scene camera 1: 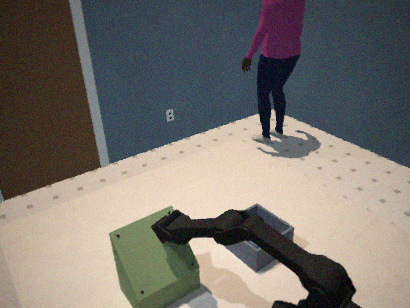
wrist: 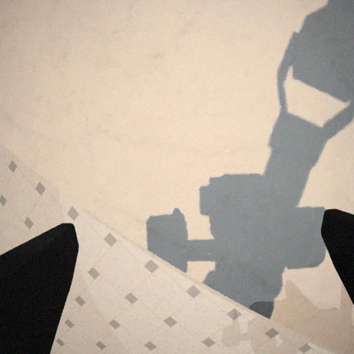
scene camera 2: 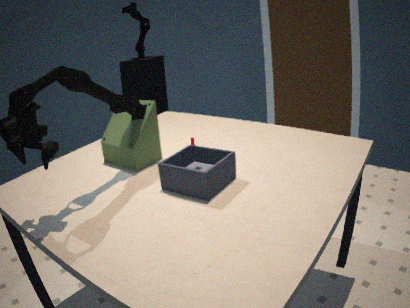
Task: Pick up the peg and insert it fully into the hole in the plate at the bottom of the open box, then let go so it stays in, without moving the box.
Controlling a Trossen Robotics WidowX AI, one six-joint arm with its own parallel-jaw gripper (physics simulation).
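Seen in the pictures: gripper, fingertip midpoint: (scene camera 2: 35,166); arm's base, link origin: (scene camera 1: 164,229) (scene camera 2: 139,112).
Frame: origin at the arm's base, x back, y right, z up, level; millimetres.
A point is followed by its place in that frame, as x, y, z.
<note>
The red peg (scene camera 2: 192,141) @(-187, -88, -140) stands behind the open box in scene camera 2, with its top showing above the rim and its lower part hidden; it does not show in scene camera 1 or the wrist view. The dark grey open box (scene camera 1: 257,261) @(-223, 206, -156) (scene camera 2: 183,181) @(-320, 213, -156) sits on the table. A light plate (scene camera 2: 192,165) @(-292, 103, -150) with a dark hole (scene camera 2: 198,168) @(-320, 110, -154) lies at its bottom. My gripper (scene camera 2: 35,165) @(55, 529, -26) (wrist: 203,231) is open and empty, high up at the left of scene camera 2, well apart from the peg and box. Its two black fingers stand wide apart in the wrist view.
A green slanted block (scene camera 1: 145,255) @(93, 21, -35) (scene camera 2: 122,154) @(34, 103, -148) stands beside the box, with my arm (scene camera 1: 300,257) @(24, 498, 245) (scene camera 2: 95,90) @(-3, 238, 153) reaching across from it. The table edge (scene camera 2: 327,227) @(-807, 261, -208) runs along the right. A black pedestal (scene camera 2: 145,82) with another arm and a person (scene camera 1: 282,35) are in the background.
</note>
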